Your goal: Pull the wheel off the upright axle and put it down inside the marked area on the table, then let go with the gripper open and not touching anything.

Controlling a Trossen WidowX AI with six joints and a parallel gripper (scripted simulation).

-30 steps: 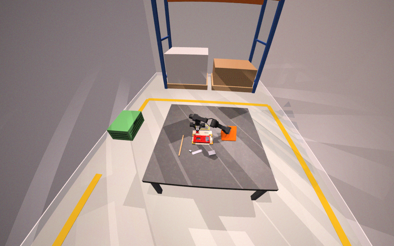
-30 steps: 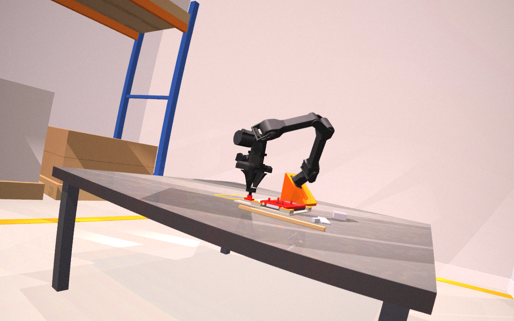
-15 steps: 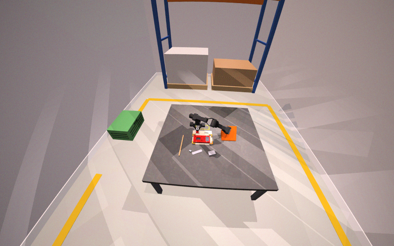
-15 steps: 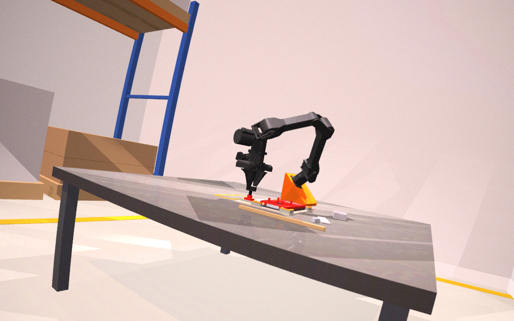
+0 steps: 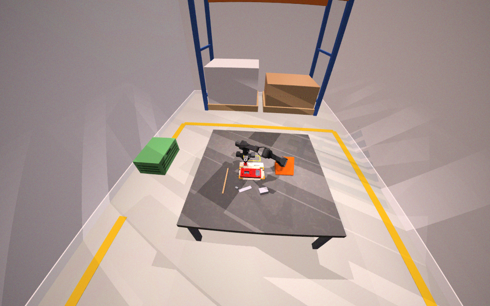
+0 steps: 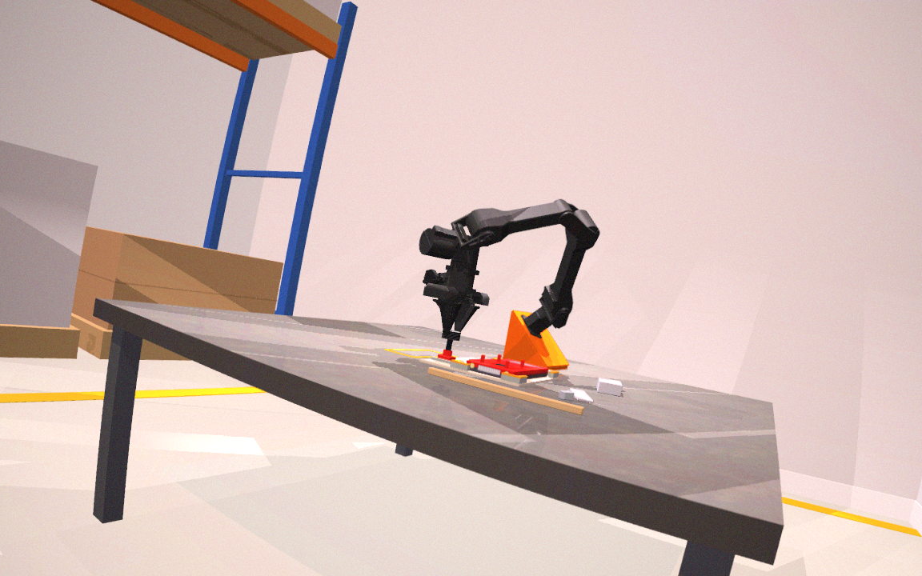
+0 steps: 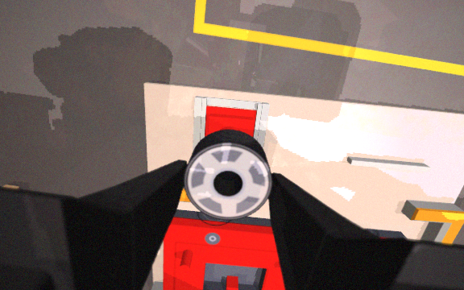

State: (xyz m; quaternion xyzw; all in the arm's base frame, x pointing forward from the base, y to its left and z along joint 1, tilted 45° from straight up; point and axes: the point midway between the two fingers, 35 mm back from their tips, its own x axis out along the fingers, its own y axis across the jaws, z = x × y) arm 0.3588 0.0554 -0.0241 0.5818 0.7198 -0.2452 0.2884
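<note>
Now: the black axle 30 mm below my gripper tip. From my gripper tip the other things lie so: wheel (right at my gripper tip); wooden stick (240 mm to the left, 140 mm ahead, 60 mm below).
</note>
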